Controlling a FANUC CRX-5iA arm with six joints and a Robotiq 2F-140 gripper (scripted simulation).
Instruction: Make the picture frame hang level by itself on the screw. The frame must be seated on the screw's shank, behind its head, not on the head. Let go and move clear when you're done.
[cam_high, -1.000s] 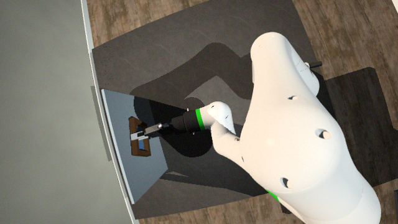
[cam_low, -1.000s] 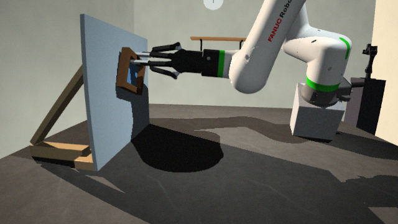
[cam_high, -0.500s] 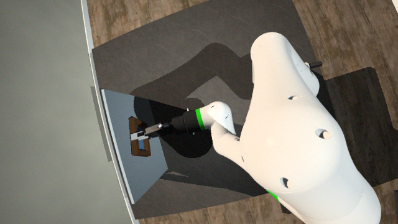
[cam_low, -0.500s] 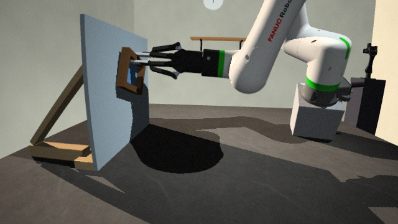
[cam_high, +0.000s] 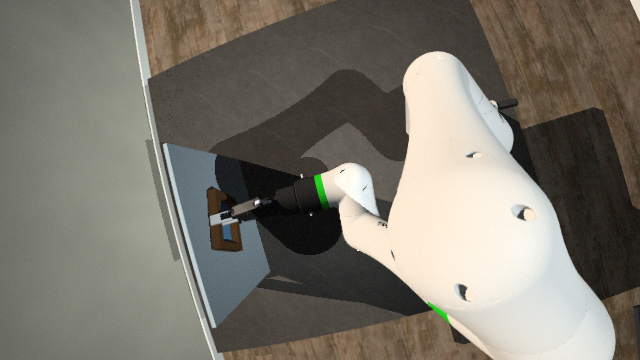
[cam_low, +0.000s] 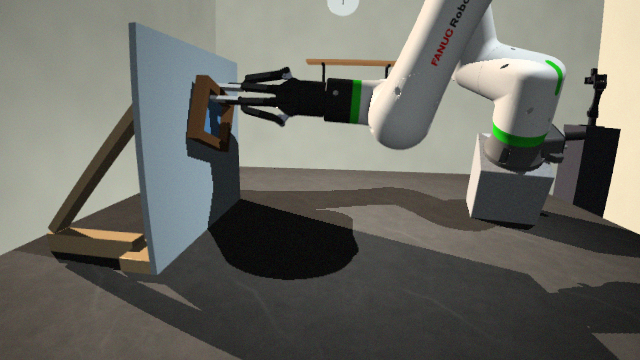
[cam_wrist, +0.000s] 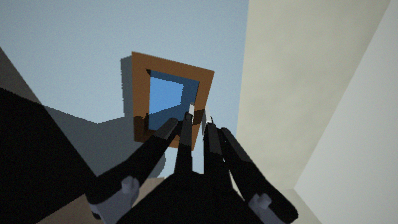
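My gripper is now 4 cm short of the picture frame, 1 cm to the right of it and 5 cm above it. Also, from my hand: pale blue wall panel (5 cm ahead, 2 cm to the left, 11 cm below).
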